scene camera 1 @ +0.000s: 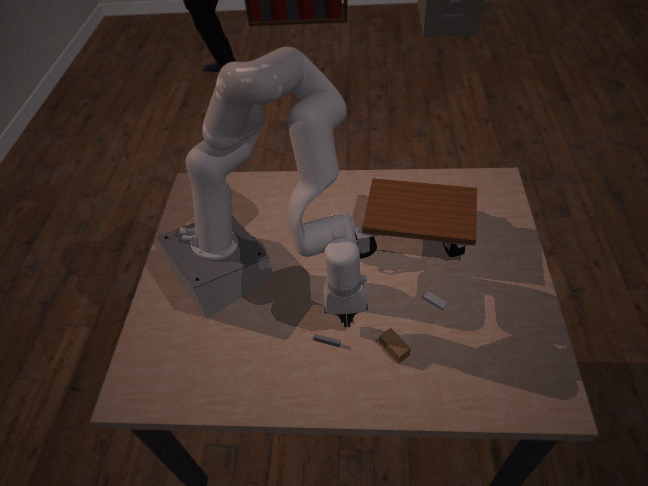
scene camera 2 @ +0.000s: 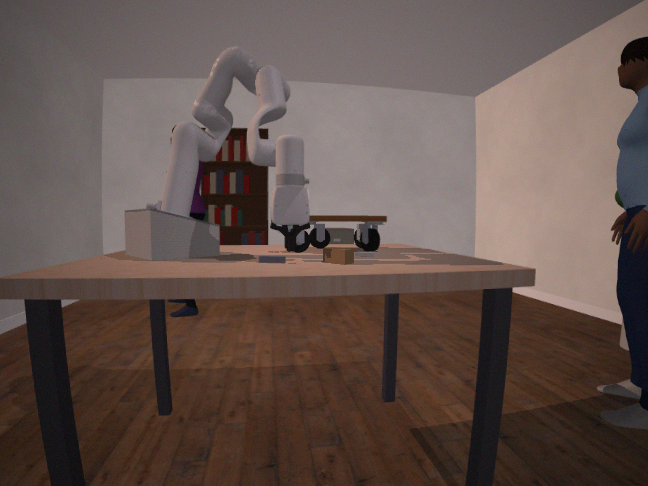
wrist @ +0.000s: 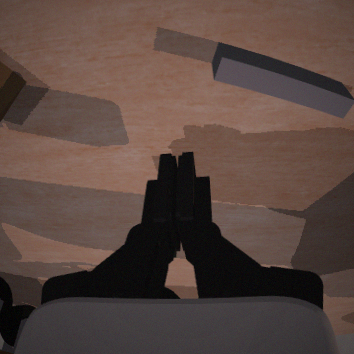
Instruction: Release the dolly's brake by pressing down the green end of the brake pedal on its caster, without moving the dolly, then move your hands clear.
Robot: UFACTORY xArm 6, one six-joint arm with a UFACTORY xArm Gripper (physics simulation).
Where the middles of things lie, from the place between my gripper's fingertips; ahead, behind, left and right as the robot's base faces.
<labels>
I see the dolly [scene camera 1: 445, 213] 310 mm to the left of my hand, 180 mm ahead of it and 40 mm above it.
</labels>
